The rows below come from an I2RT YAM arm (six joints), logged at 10 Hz.
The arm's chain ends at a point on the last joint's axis. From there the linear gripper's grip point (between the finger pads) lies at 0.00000 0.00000 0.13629 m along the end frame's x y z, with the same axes.
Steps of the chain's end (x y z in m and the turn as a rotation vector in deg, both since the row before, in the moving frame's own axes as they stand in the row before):
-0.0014, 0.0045, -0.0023, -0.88, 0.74, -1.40
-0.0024, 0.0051, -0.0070, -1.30, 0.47, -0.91
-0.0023, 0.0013, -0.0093, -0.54, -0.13, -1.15
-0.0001, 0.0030, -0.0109, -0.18, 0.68, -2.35
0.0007, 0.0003, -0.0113, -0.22, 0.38, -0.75
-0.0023, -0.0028, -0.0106, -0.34, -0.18, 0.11
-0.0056, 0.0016, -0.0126, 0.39, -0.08, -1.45
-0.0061, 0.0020, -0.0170, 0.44, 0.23, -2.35
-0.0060, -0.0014, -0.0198, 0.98, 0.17, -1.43
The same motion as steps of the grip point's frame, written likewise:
0.0004, 0.0066, -0.0023, -0.88, 0.74, -1.40
-0.0013, 0.0082, -0.0070, -1.30, 0.47, -0.91
-0.0026, 0.0026, -0.0093, -0.54, -0.13, -1.15
0.0015, 0.0034, -0.0109, -0.18, 0.68, -2.35
0.0016, 0.0008, -0.0113, -0.22, 0.38, -0.75
-0.0027, -0.0020, -0.0106, -0.34, -0.18, 0.11
-0.0058, 0.0007, -0.0126, 0.39, -0.08, -1.45
-0.0056, 0.0009, -0.0170, 0.44, 0.23, -2.35
-0.0056, -0.0037, -0.0198, 0.98, 0.17, -1.43

